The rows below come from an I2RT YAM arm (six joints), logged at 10 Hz.
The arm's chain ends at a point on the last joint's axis. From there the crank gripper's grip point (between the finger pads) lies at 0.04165 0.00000 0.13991 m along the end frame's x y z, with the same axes.
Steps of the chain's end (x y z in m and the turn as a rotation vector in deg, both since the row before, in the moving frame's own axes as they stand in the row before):
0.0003 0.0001 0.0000 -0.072 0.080 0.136
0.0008 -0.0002 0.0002 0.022 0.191 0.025
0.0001 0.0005 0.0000 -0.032 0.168 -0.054
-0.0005 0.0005 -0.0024 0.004 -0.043 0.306
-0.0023 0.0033 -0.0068 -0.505 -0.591 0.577
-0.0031 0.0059 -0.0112 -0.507 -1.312 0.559
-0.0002 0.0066 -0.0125 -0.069 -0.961 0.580
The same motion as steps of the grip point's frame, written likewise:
0.0005 0.0004 -0.0001 -0.072 0.080 0.136
0.0013 -0.0002 0.0001 0.022 0.191 0.025
0.0005 0.0005 -0.0001 -0.032 0.168 -0.054
-0.0006 0.0007 -0.0024 0.004 -0.043 0.306
-0.0038 0.0049 -0.0064 -0.505 -0.591 0.577
-0.0063 0.0075 -0.0103 -0.507 -1.312 0.559
-0.0026 0.0072 -0.0118 -0.069 -0.961 0.580

